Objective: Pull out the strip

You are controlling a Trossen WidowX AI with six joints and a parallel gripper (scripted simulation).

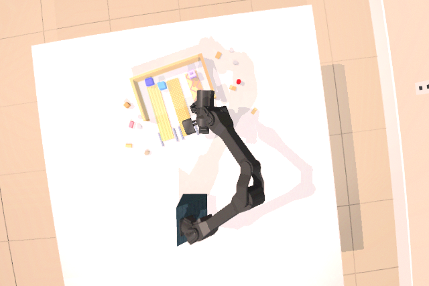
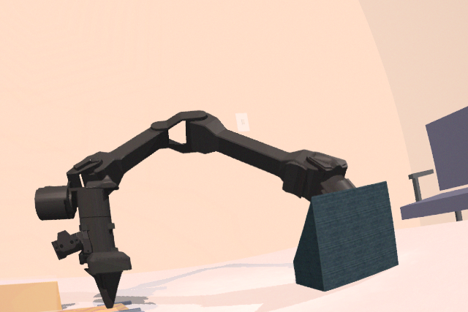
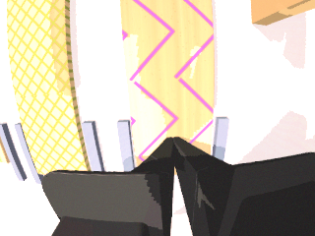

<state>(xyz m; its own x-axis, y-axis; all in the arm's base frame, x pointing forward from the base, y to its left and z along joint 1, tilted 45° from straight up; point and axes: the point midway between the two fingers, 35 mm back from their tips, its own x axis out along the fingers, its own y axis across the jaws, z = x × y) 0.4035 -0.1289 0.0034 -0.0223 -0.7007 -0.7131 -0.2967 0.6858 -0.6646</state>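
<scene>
My gripper tip is now 90 mm short of the zigzag-patterned strip and 30 mm to the right of it. Also, from my gripper tip: labelled cube 200 mm ahead, 60 mm to the left, 20 mm above.
</scene>
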